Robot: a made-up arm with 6 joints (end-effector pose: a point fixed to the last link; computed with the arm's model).
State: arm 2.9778 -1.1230 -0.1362 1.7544 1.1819 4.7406
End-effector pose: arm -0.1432 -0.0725 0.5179 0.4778 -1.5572 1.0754
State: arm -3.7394 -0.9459 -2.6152 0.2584 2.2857 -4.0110
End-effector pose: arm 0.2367 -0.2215 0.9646 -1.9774 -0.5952 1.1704
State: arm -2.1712 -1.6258 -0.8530 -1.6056 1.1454 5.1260
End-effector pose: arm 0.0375 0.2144 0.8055 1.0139 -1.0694 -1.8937
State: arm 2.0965 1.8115 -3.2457 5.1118 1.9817 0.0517
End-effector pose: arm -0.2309 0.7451 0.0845 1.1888 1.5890 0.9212
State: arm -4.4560 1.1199 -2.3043 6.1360 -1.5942 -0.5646
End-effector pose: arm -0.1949 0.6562 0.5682 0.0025 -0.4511 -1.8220
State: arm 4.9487 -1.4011 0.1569 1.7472 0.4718 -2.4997
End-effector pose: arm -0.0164 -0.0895 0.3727 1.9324 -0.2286 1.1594
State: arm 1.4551 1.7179 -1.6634 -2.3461 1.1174 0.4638
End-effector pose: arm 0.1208 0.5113 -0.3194 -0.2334 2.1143 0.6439
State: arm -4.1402 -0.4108 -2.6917 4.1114 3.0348 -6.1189
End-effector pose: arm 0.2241 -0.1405 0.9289 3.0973 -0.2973 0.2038
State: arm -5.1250 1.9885 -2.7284 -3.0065 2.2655 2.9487
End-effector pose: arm 0.3312 0.6911 0.0202 -0.2092 -0.0110 -2.2635
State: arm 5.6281 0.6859 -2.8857 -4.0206 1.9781 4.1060
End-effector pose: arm 0.5002 -0.2008 0.9719 0.0087 -1.8490 -2.3526
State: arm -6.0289 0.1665 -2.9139 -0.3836 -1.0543 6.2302
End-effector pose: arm 0.0117 0.0777 1.0925 -1.0171 0.2320 2.8597
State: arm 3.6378 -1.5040 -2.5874 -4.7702 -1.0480 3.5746
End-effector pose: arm 0.5303 0.5066 0.5293 -1.3140 -0.1141 -0.0963
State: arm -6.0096 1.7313 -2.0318 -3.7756 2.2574 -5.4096
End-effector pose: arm 0.6669 0.3073 -0.0574 -0.1962 0.7176 1.6323
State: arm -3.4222 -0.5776 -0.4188 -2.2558 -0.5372 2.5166
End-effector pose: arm -0.1622 -0.1001 0.4832 -0.4039 -2.4232 0.4675
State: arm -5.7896 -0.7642 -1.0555 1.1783 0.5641 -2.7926
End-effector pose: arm 0.2111 0.0929 0.8907 0.4292 1.8828 1.8411
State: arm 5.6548 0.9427 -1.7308 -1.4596 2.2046 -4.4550
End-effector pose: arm 0.4200 -0.5450 0.3192 0.5038 -1.0989 -0.0528
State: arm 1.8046 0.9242 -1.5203 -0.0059 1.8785 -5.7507
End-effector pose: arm -0.1187 0.5033 0.1383 1.5236 1.1279 -0.5479
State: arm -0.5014 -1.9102 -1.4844 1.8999 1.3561 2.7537
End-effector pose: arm -0.5226 0.4208 0.6723 -1.2699 0.7549 0.6621
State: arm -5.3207 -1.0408 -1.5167 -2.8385 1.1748 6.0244
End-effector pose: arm -0.0924 -0.1824 1.1019 0.5473 -0.3555 0.8754
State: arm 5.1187 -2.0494 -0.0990 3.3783 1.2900 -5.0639
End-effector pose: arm -0.0754 0.1075 0.6013 -0.1947 -0.3102 0.1530
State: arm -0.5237 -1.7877 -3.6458 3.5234 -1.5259 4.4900
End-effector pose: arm -0.5266 0.3725 0.2323 0.1942 -1.0622 -2.2735
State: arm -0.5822 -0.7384 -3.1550 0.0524 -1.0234 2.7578
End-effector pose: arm -0.5259 0.3341 0.7270 -0.1719 -1.8110 -0.6337
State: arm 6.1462 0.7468 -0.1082 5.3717 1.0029 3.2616
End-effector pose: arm 0.0765 -0.0622 0.1659 0.7946 -1.5005 0.1679
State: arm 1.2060 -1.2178 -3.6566 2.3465 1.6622 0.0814
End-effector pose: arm -0.3815 -0.6706 0.2961 1.4430 -2.2158 -1.0968
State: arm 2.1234 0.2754 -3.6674 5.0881 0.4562 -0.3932
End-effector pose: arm -0.0264 -0.0288 1.1822 -0.5656 -0.0561 -2.5028
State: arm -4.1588 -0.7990 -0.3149 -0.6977 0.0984 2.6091
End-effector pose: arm -0.1836 0.1689 0.6065 -2.1294 -0.1863 0.4685
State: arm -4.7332 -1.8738 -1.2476 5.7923 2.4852 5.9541
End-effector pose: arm 0.0822 -0.3397 0.5300 -2.1446 -1.7907 -0.8676
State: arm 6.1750 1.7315 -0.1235 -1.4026 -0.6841 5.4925
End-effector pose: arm 0.0772 0.1805 0.0800 -1.2484 -1.0774 0.1153
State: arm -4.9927 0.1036 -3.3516 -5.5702 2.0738 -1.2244
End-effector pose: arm -0.0757 0.1929 1.0934 0.1524 -2.3689 -1.4523
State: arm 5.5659 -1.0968 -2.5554 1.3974 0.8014 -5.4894
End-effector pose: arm -0.4759 0.4499 0.9998 -0.8320 -0.4984 -1.7545
